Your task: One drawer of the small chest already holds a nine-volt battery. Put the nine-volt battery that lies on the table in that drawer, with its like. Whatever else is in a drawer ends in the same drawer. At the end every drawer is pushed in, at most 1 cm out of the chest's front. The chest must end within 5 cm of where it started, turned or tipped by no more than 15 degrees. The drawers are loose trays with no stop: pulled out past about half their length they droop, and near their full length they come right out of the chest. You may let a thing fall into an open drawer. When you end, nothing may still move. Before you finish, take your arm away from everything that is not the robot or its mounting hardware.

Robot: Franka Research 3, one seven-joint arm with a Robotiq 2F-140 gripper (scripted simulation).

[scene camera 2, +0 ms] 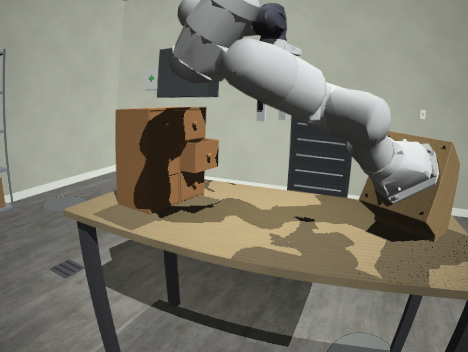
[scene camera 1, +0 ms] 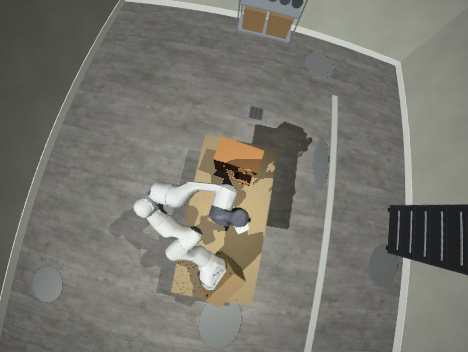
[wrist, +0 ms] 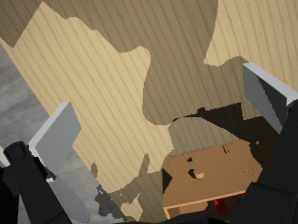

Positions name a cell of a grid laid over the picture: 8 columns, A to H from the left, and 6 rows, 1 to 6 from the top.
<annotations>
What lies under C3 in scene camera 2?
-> A drawer.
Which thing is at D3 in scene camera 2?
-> A drawer.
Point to a chest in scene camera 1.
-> At D3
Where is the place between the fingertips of my gripper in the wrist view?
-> E3
</annotations>
